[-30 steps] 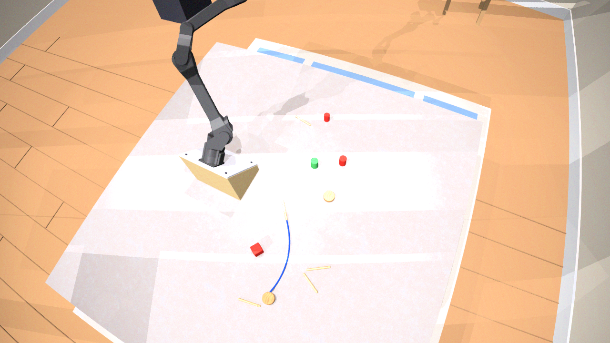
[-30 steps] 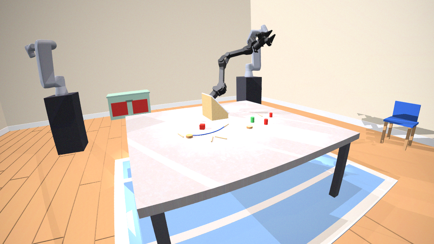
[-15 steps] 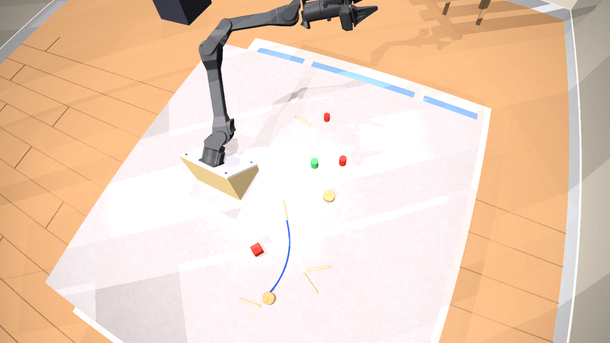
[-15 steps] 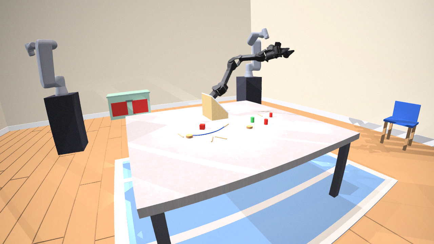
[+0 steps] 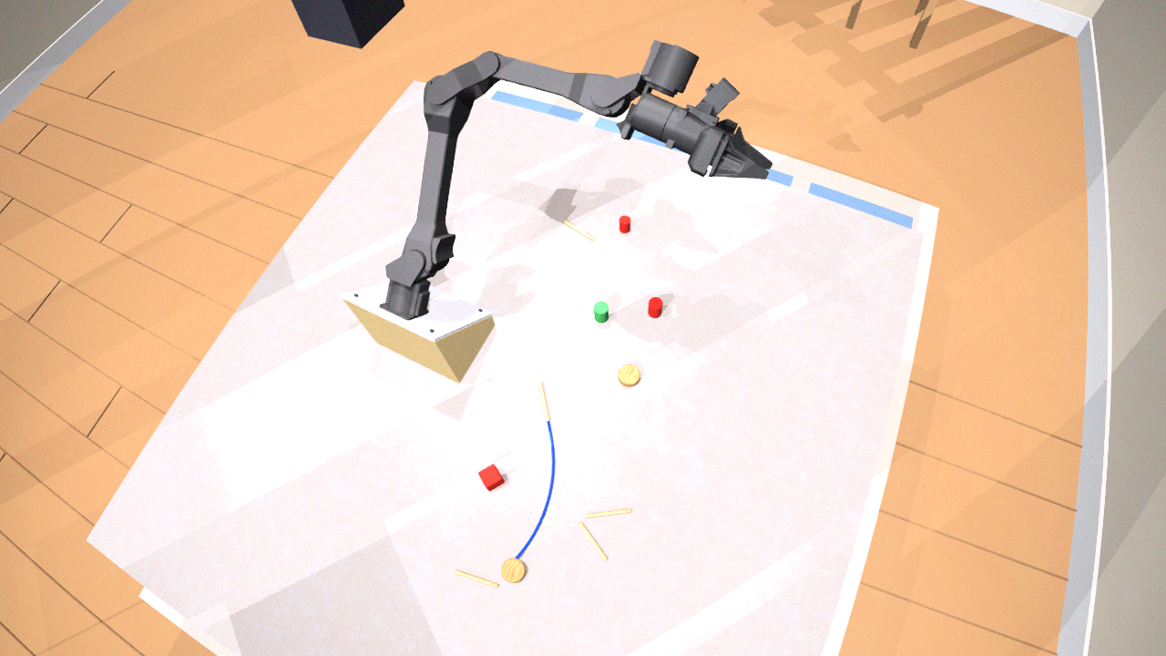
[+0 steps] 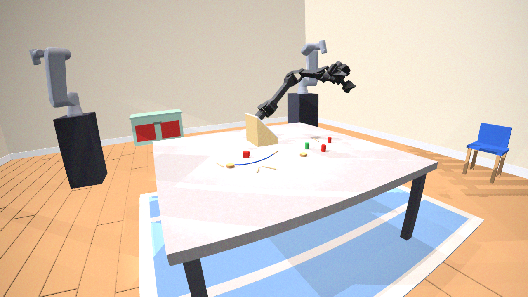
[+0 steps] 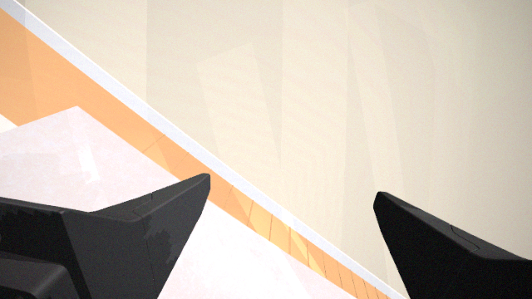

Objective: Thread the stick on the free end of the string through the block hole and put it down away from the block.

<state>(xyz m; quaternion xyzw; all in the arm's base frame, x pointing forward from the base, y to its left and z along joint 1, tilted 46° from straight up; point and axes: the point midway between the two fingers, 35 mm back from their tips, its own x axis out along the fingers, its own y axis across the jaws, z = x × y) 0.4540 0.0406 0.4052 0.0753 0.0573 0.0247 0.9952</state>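
Now: the red cube 49 cm to the right of my gripper tip, 38 cm below it and 25 cm behind it. Also, from my gripper tip: green cylinder: 38 cm below, 21 cm behind, 12 cm to the right; round wooden button: 61 cm to the right, 39 cm below, 14 cm behind; thin wooden stick: 39 cm below, 33 cm to the right, 22 cm behind.
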